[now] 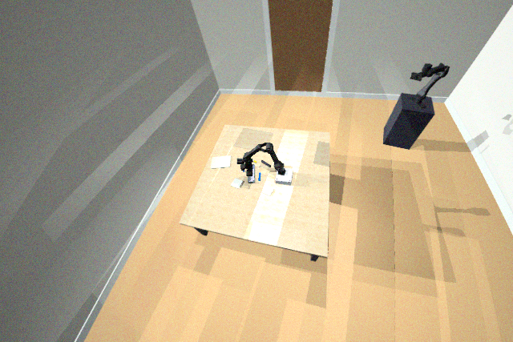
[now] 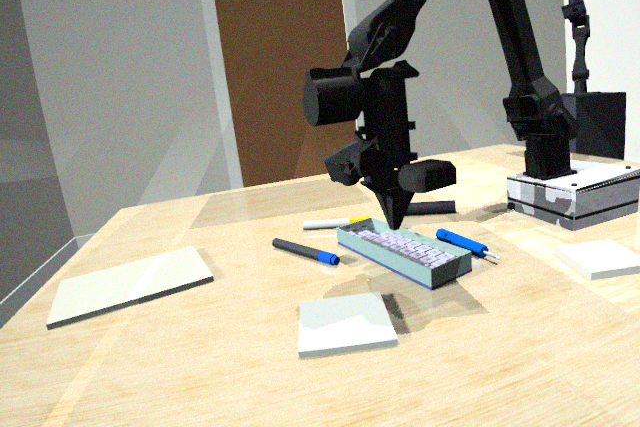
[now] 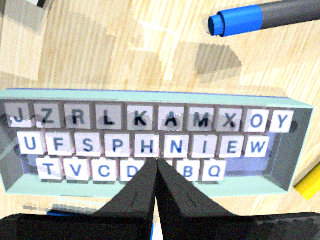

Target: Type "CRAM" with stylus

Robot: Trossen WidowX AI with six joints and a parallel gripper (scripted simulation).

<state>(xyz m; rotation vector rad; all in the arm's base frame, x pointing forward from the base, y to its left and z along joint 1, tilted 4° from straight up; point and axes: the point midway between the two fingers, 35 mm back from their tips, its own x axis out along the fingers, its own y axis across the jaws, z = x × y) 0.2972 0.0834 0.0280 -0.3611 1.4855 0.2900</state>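
My gripper tip is now 20 mm above the keyboard. From my gripper tip the other things lie so: stylus tip: 110 mm behind, 70 mm to the left, 30 mm below; then blue stylus: 100 mm behind, 40 mm to the left, 30 mm below.
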